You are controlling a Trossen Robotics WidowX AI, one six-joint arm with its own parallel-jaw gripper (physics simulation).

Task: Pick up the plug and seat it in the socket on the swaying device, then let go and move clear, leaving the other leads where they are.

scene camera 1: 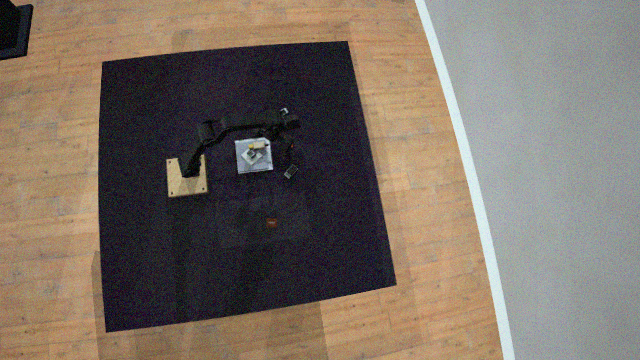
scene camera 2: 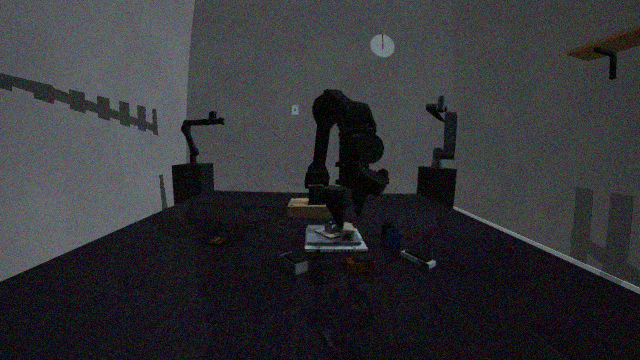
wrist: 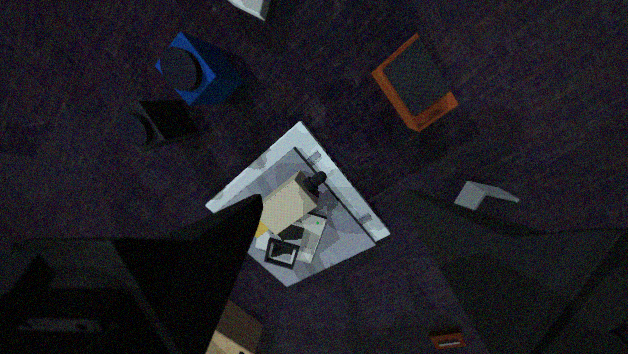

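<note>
The plug, a cream block (scene camera 1: pixel 259 145) (scene camera 2: pixel 348 229) (wrist: pixel 290 202) with a yellow end and a black nub at the other, lies on the pale tray (scene camera 1: pixel 242 169) (scene camera 2: pixel 320 247) (wrist: pixel 340 260). Beside it, the white plate of the device (wrist: pixel 311 240) bears the socket (wrist: pixel 267 251), a black-rimmed square box. My gripper (scene camera 2: pixel 349 218) (wrist: pixel 332 198) is open above the plug, with no thing between its fingers. In the wrist view the left finger covers part of the plug's yellow end and of the tray; the right finger is well to the right of the plug.
Around the tray are a blue block (scene camera 2: pixel 392 239) (wrist: pixel 207 75), a black block (wrist: pixel 170 117), an orange block (scene camera 2: pixel 361 266) (wrist: pixel 432 116), a grey block (scene camera 1: pixel 291 171) (scene camera 2: pixel 300 267) (wrist: pixel 470 195) and a white bar (scene camera 2: pixel 420 260) (wrist: pixel 252 6). A small red-orange piece (scene camera 1: pixel 271 223) (scene camera 2: pixel 217 241) (wrist: pixel 447 340) lies farther off.
</note>
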